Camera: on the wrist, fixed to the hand. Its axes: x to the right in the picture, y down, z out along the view.
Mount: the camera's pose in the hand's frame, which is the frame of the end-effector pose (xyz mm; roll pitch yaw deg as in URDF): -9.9 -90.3 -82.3 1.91 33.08 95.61
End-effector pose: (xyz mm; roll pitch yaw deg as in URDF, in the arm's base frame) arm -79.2 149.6 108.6 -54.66 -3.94 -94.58
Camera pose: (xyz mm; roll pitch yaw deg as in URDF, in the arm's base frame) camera -197.3 170.8 133.9 18.37 87.74 15.11
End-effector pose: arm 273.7 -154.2 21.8 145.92 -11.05 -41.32
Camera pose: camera 343.7 -54.8 37.1 -146.18 -62.45 -165.01
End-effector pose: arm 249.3 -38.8 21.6 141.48 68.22 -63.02
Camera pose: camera 359.7 13.0 33.8 96.23 -25.29 -83.24
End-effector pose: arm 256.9 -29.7 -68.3 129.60 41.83 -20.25
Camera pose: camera 281.1 90.3 -74.5 96.66 -52.43 -30.74
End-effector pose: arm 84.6 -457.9 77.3 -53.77 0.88 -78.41
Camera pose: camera -34.6 -472.6 101.6 60.33 83.66 73.18
